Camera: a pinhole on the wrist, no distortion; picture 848 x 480 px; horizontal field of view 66.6 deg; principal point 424.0 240.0 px. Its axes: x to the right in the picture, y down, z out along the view. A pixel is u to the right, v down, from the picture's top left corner.
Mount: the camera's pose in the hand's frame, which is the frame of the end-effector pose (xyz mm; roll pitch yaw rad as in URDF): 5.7 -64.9 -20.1 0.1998 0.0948 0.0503
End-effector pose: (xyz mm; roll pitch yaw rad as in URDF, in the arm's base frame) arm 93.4 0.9 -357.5 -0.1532 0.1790 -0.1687
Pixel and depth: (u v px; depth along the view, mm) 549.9 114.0 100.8
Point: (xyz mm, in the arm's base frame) 128.7 -96.8 -278.0
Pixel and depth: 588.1 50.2 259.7
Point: 206.9 -172.8 -141.2
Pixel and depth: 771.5 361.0 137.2
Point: 196.6 -62.1 -255.8
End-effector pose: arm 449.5 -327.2 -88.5 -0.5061 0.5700 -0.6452
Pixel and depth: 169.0 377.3 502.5
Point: 672.8 -259.5 392.0
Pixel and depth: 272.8 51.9 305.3
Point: 538.8 -467.5 212.7
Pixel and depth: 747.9 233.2 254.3
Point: 665.3 -479.8 29.5
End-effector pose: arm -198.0 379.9 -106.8 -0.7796 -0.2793 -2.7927
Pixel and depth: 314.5 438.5 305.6
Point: -56.4 232.0 117.9
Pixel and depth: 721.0 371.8 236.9
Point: -235.9 252.6 113.8
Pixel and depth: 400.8 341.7 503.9
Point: -29.0 140.3 295.5
